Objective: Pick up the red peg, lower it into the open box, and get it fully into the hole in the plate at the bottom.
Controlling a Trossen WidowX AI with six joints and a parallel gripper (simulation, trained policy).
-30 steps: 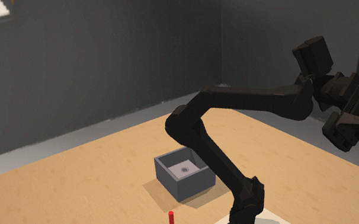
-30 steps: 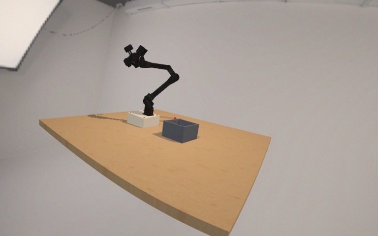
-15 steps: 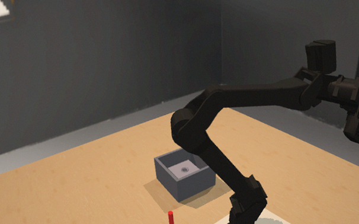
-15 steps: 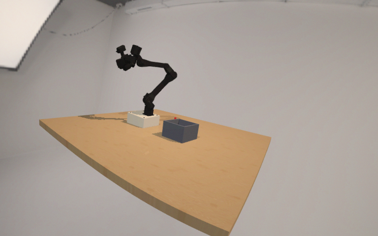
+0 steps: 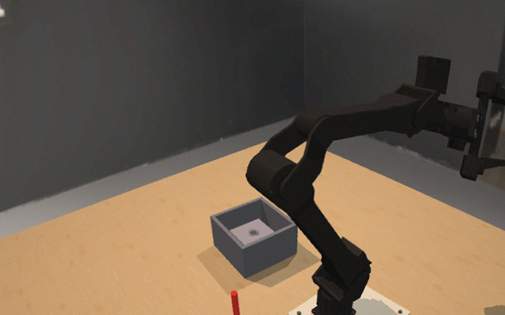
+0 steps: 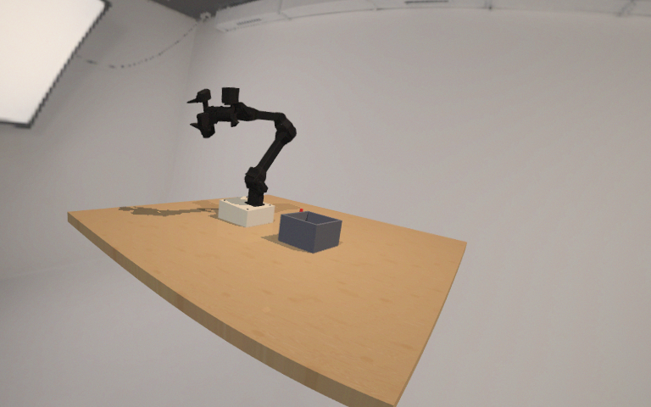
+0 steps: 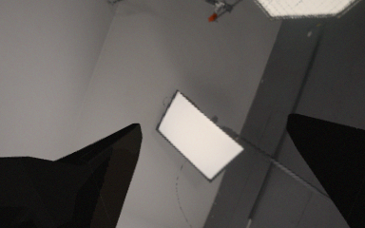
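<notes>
Right now my gripper tip is 340 mm short of the red peg, 390 mm to the right of it and 390 mm above it. The rest, counted from my gripper tip: pale plate 500 mm ahead, 230 mm to the left, 380 mm below; grey box 500 mm ahead, 230 mm to the left, 400 mm below.
</notes>
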